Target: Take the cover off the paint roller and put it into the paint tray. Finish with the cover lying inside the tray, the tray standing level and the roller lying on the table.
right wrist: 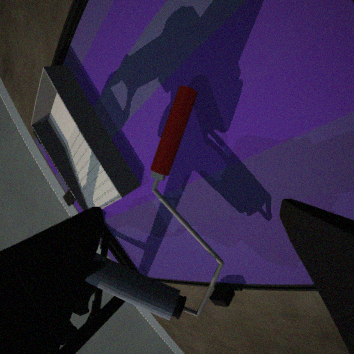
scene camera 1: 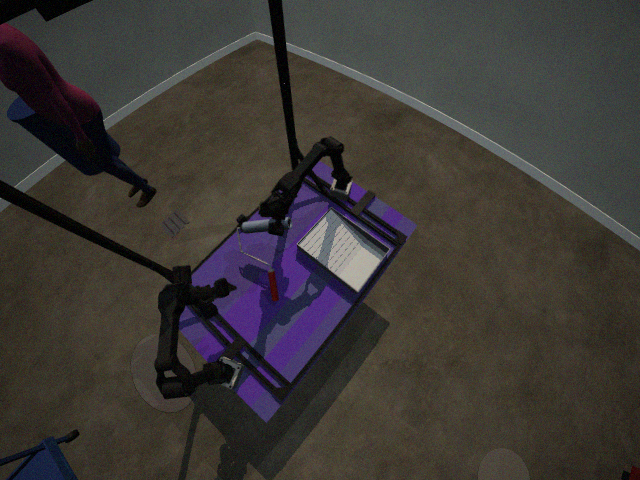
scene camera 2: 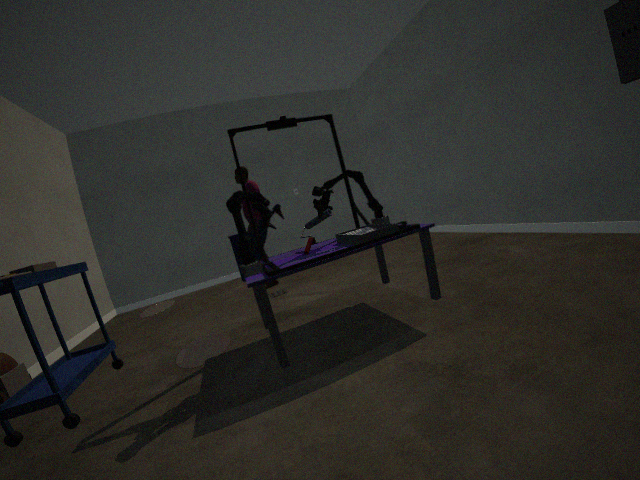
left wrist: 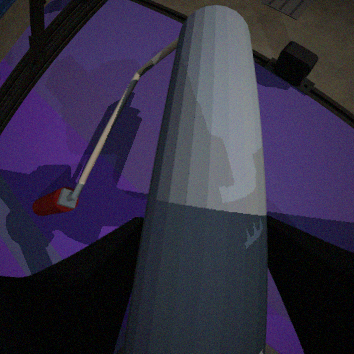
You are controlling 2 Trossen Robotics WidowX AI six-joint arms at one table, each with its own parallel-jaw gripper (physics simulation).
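Frame: origin at the left arm's base, x back, y right, z up, level; centimetres.
Seen in the pictures: left gripper, between the fingertips: (right wrist: 107, 269) (scene camera 2: 321, 218) (left wrist: 200, 224); right gripper, between the fingertips: (right wrist: 191, 211) (scene camera 1: 229, 291) (scene camera 2: 280, 224); left arm's base, origin of its link: (scene camera 1: 341, 184) (scene camera 2: 379, 217); right arm's base, origin of its link: (scene camera 1: 226, 373) (scene camera 2: 249, 263).
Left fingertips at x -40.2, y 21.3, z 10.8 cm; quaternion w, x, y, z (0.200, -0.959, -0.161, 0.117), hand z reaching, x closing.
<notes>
Offsets run from my left fingertips to a thing's top centre. "*": to the spot under its first point. Level surfaces: height alone.
The pale blue-grey roller cover (scene camera 1: 253, 226) (scene camera 2: 316, 219) (left wrist: 215, 125) (right wrist: 137, 290) is on the roller's wire frame, raised above the purple table {dz -19.6 cm} (scene camera 1: 281, 356). My left gripper (scene camera 1: 277, 225) (scene camera 2: 323, 208) (left wrist: 200, 224) is shut on the cover near one end. The roller's red handle {* dy -8.0, dx -22.7, dz -13.0 cm} (scene camera 1: 273, 285) (scene camera 2: 309, 244) (left wrist: 55, 202) (right wrist: 175, 131) hangs lower; whether its end touches the table is unclear. The white paint tray {dy -33.0, dx +6.8, dz -13.1 cm} (scene camera 1: 361, 268) (scene camera 2: 356, 236) (right wrist: 95, 130) stands at the table's right in scene camera 1. My right gripper (scene camera 1: 227, 287) (scene camera 2: 276, 217) (right wrist: 191, 211) is open and apart from the handle.
A gantry post (scene camera 1: 281, 77) (scene camera 2: 338, 149) rises beside the table's right end. Dark rails run across both ends of the table. A small dark block {* dy +22.6, dx +4.6, dz -14.6 cm} (left wrist: 296, 61) (right wrist: 222, 295) sits at the table edge. A person (scene camera 1: 46, 87) (scene camera 2: 251, 191) stands beyond the table. A blue cart (scene camera 2: 77, 364) is at left.
</notes>
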